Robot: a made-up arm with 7 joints. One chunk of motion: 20 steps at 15 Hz.
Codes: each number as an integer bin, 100 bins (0 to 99) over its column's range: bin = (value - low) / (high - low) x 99, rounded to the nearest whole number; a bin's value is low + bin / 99 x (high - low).
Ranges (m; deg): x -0.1..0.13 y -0.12..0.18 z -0.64..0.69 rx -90..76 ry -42..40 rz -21..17
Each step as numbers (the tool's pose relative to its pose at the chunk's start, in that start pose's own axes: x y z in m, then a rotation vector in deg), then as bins.
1 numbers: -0.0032 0.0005 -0.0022 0.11 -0.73 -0.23
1 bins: 42 40 47 54 50 54
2 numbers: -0.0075 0.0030 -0.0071 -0.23 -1.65 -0.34
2 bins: 40 41 47 54 49 54
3 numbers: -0.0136 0.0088 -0.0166 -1.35 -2.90 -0.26
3 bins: 37 43 46 53 47 54
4 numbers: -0.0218 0.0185 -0.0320 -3.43 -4.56 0.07
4 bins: 34 46 45 52 45 55
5 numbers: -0.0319 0.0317 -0.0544 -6.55 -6.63 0.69
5 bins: 29 50 44 50 43 57
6 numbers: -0.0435 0.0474 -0.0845 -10.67 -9.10 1.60
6 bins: 24 55 41 47 40 59
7 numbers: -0.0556 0.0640 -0.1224 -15.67 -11.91 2.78
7 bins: 19 61 39 44 36 62
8 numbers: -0.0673 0.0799 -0.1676 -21.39 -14.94 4.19
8 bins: 14 66 35 41 33 66
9 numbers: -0.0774 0.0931 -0.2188 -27.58 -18.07 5.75
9 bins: 10 70 31 37 29 70
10 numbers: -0.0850 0.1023 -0.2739 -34.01 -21.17 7.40
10 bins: 6 73 27 33 25 74
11 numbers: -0.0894 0.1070 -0.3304 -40.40 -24.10 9.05
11 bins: 5 75 23 30 22 78
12 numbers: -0.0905 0.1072 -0.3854 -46.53 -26.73 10.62
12 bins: 4 75 19 26 18 82
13 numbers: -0.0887 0.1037 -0.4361 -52.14 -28.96 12.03
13 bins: 5 74 15 23 16 86
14 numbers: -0.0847 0.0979 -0.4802 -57.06 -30.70 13.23
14 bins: 7 72 12 20 14 89
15 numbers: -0.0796 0.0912 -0.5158 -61.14 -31.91 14.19
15 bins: 9 70 9 17 12 92
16 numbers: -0.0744 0.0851 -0.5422 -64.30 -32.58 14.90
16 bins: 11 68 7 15 11 94
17 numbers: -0.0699 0.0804 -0.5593 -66.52 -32.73 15.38
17 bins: 13 66 6 14 11 95
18 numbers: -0.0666 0.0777 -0.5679 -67.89 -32.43 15.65
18 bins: 14 65 5 13 12 95
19 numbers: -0.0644 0.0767 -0.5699 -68.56 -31.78 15.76
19 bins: 15 65 5 13 12 96
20 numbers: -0.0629 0.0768 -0.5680 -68.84 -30.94 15.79
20 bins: 16 65 5 13 13 96
